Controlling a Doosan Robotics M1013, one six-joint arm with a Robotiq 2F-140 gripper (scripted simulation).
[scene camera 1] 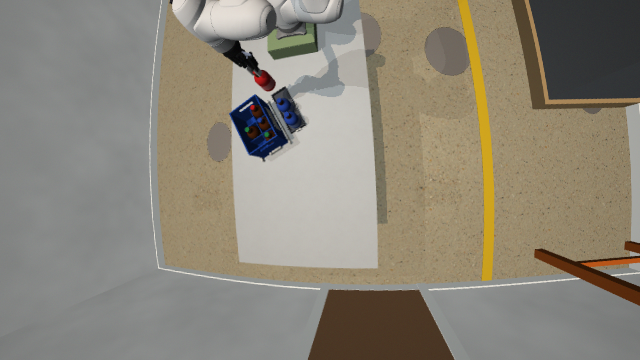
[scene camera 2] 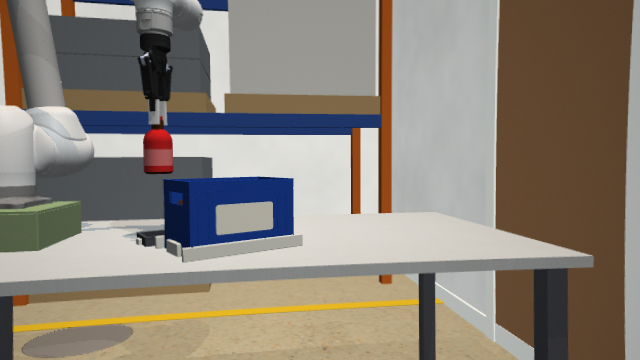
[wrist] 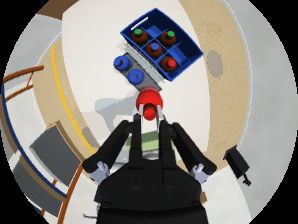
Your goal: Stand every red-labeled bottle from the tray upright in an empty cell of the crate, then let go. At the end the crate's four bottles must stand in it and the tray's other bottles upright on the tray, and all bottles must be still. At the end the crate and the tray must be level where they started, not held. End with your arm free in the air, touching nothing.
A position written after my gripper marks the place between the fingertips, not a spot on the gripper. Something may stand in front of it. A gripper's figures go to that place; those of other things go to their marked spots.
My gripper (scene camera 2: 158,124): 1.31 m from the lens. A red-labeled bottle (scene camera 2: 157,144): 1.27 m from the lens. A blue crate (scene camera 2: 215,210): 1.07 m from the lens. A grey fixture strip (scene camera 2: 197,253) is 1.05 m from the lens. The marked spots on the grey fixture strip and the red-labeled bottle are 0.36 m apart.
